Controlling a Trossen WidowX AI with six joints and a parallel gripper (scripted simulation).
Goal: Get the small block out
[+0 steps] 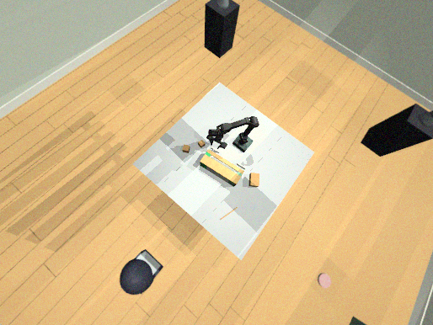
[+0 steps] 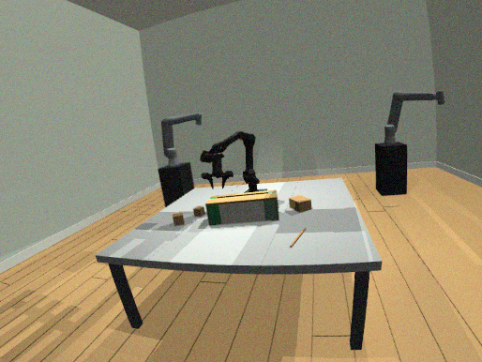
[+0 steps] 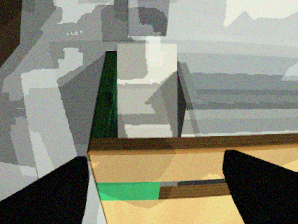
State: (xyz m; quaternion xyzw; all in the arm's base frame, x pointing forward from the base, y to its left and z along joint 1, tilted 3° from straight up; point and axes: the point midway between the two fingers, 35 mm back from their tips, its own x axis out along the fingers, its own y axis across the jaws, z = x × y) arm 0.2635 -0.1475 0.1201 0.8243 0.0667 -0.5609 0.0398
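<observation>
The grey t-shaped piece lies 14 cm below my gripper tip and 2 cm behind it. Round my gripper tip: small box (15 cm to the right, 14 cm below, 1 cm ahead); tan block (47 cm to the left, 13 cm below, 5 cm behind); clear-fronted box (16 cm to the left, 10 cm below, 4 cm ahead).
</observation>
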